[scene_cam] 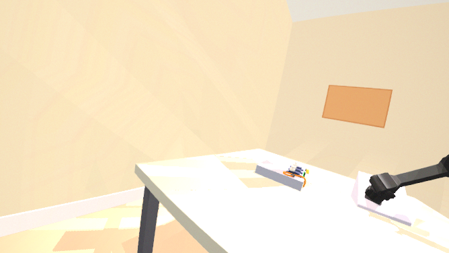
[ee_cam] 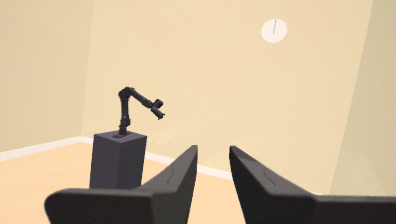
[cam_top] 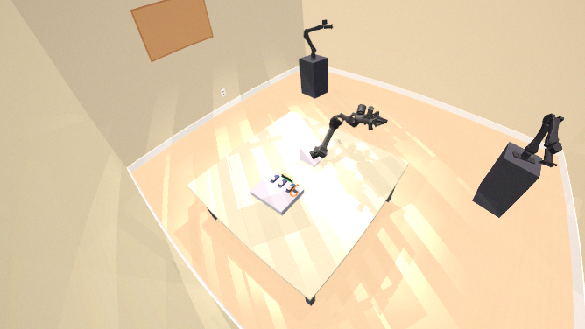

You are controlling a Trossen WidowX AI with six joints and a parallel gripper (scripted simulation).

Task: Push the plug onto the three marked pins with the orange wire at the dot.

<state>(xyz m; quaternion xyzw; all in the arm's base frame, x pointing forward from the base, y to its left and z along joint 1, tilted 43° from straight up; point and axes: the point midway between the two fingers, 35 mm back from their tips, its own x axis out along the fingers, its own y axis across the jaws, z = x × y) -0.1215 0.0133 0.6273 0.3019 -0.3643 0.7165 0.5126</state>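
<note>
My gripper tip is now 50 cm short of the red dot, 37 cm to the left of it and 43 cm above it. Round my gripper tip: green strip (51 cm ahead, 42 cm to the right, 46 cm below); then white band (50 cm ahead, 38 cm to the right, 43 cm below); then printed holder (66 cm ahead, 39 cm to the right, 48 cm below).
</note>
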